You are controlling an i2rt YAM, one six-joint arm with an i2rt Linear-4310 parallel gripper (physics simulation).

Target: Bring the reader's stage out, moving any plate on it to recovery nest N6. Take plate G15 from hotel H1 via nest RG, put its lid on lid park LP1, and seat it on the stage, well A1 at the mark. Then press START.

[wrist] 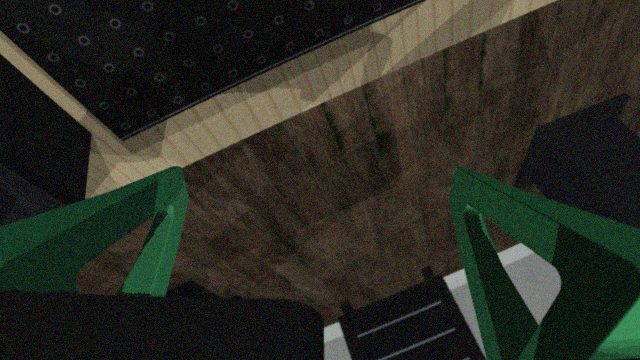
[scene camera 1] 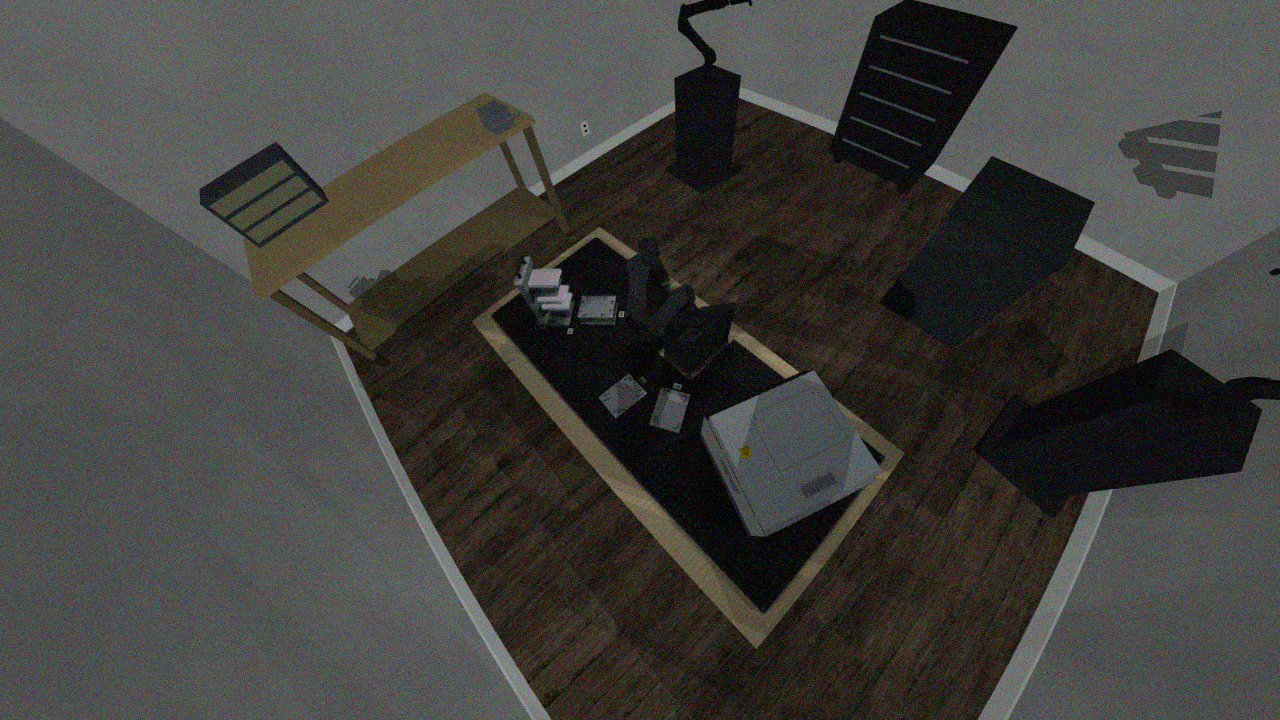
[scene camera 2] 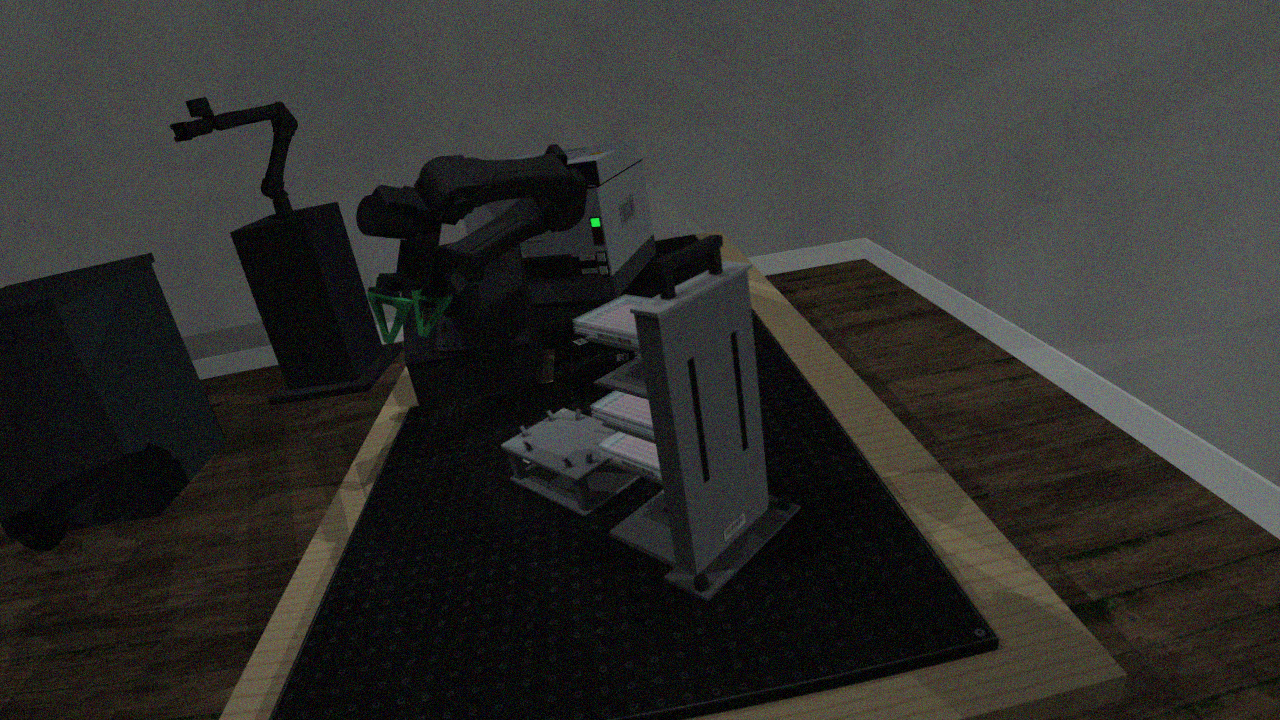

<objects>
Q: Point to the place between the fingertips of my gripper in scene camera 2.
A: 406,339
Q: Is my gripper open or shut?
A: Open.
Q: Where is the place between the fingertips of my gripper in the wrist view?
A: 318,181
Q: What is my gripper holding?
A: Nothing.
</objects>
